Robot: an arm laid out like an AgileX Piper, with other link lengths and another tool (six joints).
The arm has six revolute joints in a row. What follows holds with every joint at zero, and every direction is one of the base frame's.
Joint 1 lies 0.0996 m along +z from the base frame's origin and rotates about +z.
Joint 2 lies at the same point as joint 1 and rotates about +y.
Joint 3 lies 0.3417 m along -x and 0.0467 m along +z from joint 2 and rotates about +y.
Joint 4 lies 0.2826 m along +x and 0.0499 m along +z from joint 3 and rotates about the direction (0.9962, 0, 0.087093).
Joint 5 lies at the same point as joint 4 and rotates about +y.
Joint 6 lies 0.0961 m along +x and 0.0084 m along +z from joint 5 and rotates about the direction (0.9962, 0, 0.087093).
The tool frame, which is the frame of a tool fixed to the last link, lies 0.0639 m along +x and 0.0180 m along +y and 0.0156 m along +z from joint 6; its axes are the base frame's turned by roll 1.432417, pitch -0.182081 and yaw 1.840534 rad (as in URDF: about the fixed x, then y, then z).
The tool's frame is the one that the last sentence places.
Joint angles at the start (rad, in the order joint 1, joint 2, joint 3, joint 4, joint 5, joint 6):
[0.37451, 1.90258, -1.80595, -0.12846, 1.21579, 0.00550]
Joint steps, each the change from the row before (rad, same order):
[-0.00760, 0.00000, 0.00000, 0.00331, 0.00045, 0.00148]
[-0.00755, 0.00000, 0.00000, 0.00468, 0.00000, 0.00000]
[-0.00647, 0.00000, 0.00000, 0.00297, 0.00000, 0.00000]
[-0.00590, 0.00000, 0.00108, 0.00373, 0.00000, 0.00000]
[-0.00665, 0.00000, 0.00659, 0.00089, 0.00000, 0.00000]
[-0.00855, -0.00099, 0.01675, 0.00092, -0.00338, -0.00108]
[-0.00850, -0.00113, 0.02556, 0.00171, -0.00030, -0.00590]
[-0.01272, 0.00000, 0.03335, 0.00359, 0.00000, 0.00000]
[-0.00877, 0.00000, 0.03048, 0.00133, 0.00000, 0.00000]
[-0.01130, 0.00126, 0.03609, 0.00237, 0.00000, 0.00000]
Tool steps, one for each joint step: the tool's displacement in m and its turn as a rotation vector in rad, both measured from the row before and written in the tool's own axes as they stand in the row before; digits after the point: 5 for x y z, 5 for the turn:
[-0.00330, 0.00051, -0.00042, -0.00093, 0.00023, 0.00979]
[-0.00305, 0.00052, -0.00040, -0.00086, 0.00161, 0.00873]
[-0.00276, 0.00049, -0.00037, -0.00088, 0.00043, 0.00708]
[-0.00245, 0.00016, -0.00003, 0.00035, 0.00115, 0.00699]
[-0.00368, -0.00102, 0.00135, 0.00524, -0.00267, 0.00735]
[-0.00523, -0.00281, 0.00344, 0.01089, -0.00411, 0.00855]
[-0.00586, -0.00561, 0.00574, 0.02355, -0.00534, 0.00617]
[-0.00833, -0.00723, 0.00813, 0.03049, -0.00618, 0.01805]
[-0.00651, -0.00677, 0.00759, 0.02820, -0.00635, 0.01321]
[-0.00807, -0.00799, 0.00954, 0.03455, -0.00690, 0.01717]

